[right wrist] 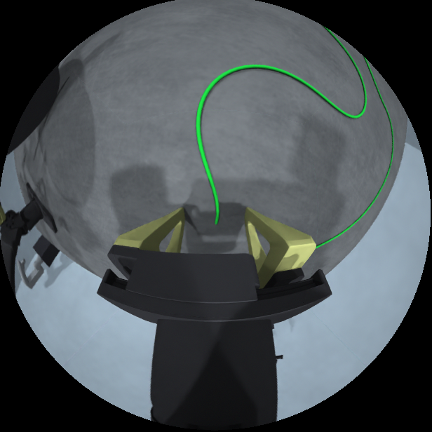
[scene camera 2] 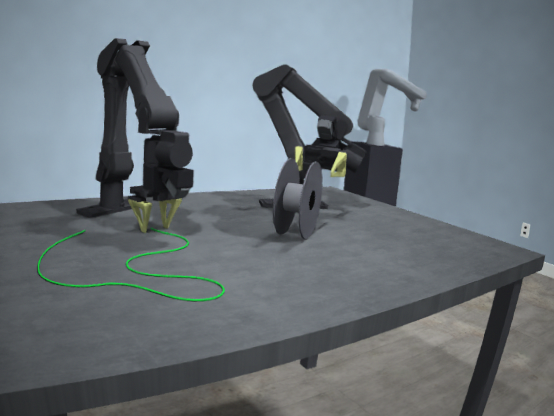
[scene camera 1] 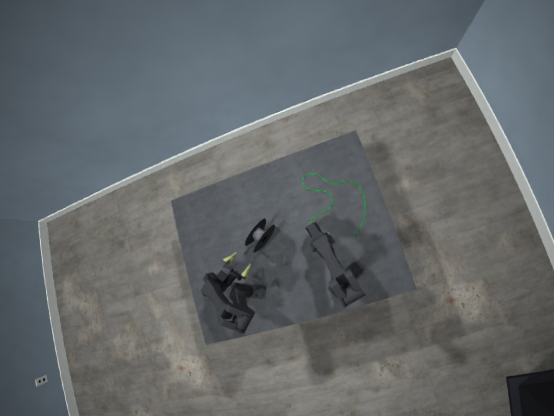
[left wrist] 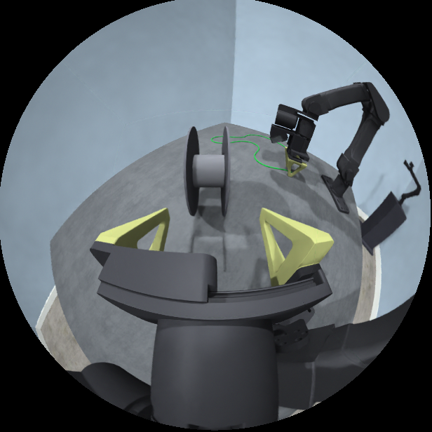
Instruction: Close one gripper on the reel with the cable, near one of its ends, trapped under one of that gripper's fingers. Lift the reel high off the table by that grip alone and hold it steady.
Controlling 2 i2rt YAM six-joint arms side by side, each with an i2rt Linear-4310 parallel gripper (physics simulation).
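Pixels of known places: left gripper, fingertip midpoint: [scene camera 1: 244, 258]; right gripper, fingertip midpoint: [scene camera 2: 155, 230]; left arm's base at its link origin: [scene camera 1: 248, 290]; right arm's base at its link origin: [scene camera 2: 111, 209].
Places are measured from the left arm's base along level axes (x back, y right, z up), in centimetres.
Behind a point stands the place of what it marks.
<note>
The dark grey reel [scene camera 1: 258, 234] @[y 7.8, x -31.3, z 12.0 cm] [scene camera 2: 292, 197] @[y 10.0, x -33.2, z 9.4 cm] [left wrist: 209, 170] stands on its rims on the table, its two discs upright. Part of it shows at the left edge of the right wrist view. My left gripper [scene camera 1: 243, 259] @[y 1.2, x -18.9, z 13.2 cm] [scene camera 2: 319, 162] @[y 1.2, x -18.9, z 13.2 cm] [left wrist: 214, 212] is wide open and empty, just short of the reel and facing it. The green cable [scene camera 1: 365, 205] @[y 61.9, x -48.5, z 0.3 cm] [scene camera 2: 223, 290] @[y 28.4, x -63.0, z 0.4 cm] [left wrist: 256, 152] [right wrist: 198, 125] lies in curves on the table, apart from the reel. My right gripper [scene camera 2: 155, 229] @[y 40.1, x -28.7, z 0.0 cm] [left wrist: 288, 171] [right wrist: 214, 212] is partly open and points down close to the table, its fingers on either side of one cable end.
The table [scene camera 1: 200, 215] @[y -33.1, x -41.2, z 0.0 cm] [scene camera 2: 350, 300] @[y 8.5, x -67.3, z 0.0 cm] has its edges in view. A dark pedestal [scene camera 2: 375, 172] [left wrist: 385, 220] with a pale grey arm [scene camera 2: 376, 131] stands beyond it. The cable's other end lies beside my right gripper.
</note>
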